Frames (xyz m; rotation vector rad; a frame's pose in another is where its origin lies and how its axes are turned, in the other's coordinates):
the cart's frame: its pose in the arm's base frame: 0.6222 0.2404 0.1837 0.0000 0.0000 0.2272
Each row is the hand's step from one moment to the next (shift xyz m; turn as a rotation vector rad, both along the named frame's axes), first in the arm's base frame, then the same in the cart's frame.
Working: the arm's base frame: its pose in the cart's frame: -0.6604 -0.0941 -0.1837 0.0000 0.0000 -0.2272

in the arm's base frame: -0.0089 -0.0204 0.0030 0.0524 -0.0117 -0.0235
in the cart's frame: -0.0133 -0.0179 0.0030 0.0484 -0.0232 -0.0235
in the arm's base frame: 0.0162 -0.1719 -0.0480 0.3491 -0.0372 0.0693
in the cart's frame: -0.0229 -0.1711 -0.0480 0.3317 -0.1149 0.0693
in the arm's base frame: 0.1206 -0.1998 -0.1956 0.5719 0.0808 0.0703
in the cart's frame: 0.0725 -0.2218 -0.1956 0.5754 -0.0501 0.0703
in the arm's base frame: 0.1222 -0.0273 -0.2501 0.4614 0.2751 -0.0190
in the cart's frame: 0.1129 -0.0541 -0.2501 0.5115 0.1641 -0.0190
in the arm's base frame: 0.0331 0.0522 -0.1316 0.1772 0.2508 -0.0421
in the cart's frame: 0.0440 0.0434 -0.1316 0.2291 0.2044 -0.0421
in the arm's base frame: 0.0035 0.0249 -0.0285 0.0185 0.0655 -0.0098
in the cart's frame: 0.0090 0.0235 -0.0285 0.0328 0.0596 -0.0098
